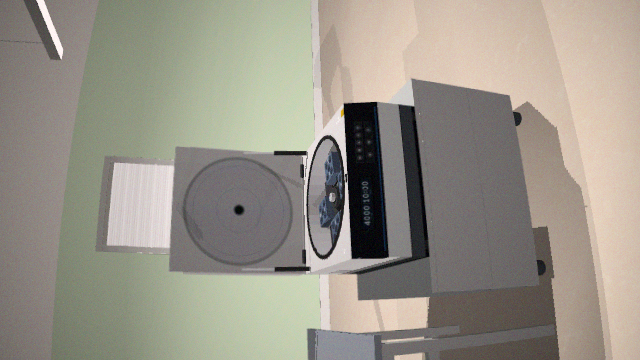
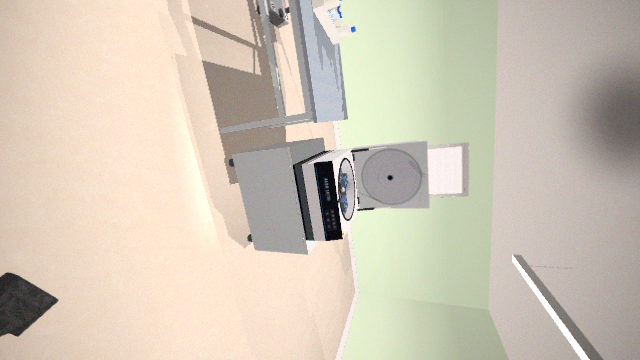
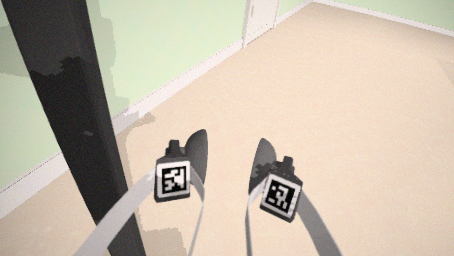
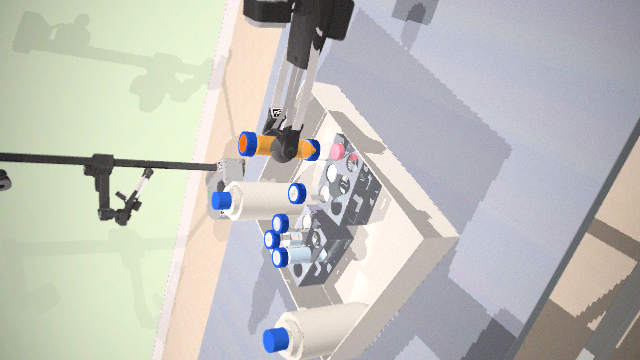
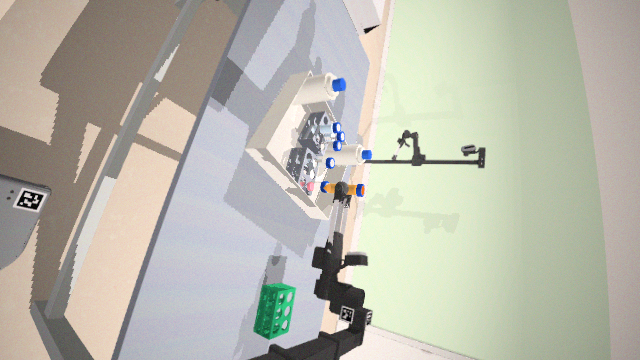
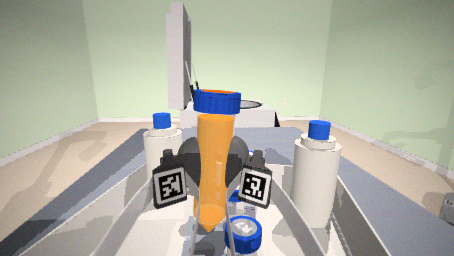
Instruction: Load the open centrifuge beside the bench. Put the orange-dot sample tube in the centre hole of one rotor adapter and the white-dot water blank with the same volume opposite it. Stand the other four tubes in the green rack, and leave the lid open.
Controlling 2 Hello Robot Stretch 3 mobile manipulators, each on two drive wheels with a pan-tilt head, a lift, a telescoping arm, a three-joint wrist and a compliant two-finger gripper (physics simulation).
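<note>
r1's gripper (image 3: pixel 228 162) is open, with floor visible between its fingers. r2's gripper (image 4: pixel 286 149) (image 5: pixel 342 189) (image 6: pixel 214 160) is shut on the orange-dot tube (image 4: pixel 265 145) (image 5: pixel 353 190) (image 6: pixel 216 127), held upright, cap up, over one end of the white tray (image 4: pixel 440 236) (image 5: pixel 260 145). Several blue-capped tubes, among them one cap (image 4: pixel 297 193) and another (image 4: pixel 280 257), stand in the tray; I cannot tell which is the white-dot blank. The centrifuge (image 1: pixel 395 180) (image 2: pixel 311 200) has its lid (image 1: pixel 200 170) (image 2: pixel 392 162) (image 6: pixel 178 60) raised. Its blue adapters (image 1: pixel 327 212) show no tubes. The green rack (image 5: pixel 275 312) stands on the bench.
Grey racks (image 4: pixel 345 207) (image 4: pixel 327 267) and two blue-capped bottles (image 4: pixel 260 200) (image 4: pixel 322 327) are in the tray. The bench (image 2: pixel 325 95) (image 5: pixel 200 250) is beside the centrifuge cabinet (image 1: pixel 470 200) (image 2: pixel 270 200). The other robot's mast (image 4: pixel 50 160) (image 5: pixel 445 162) stands beyond the bench.
</note>
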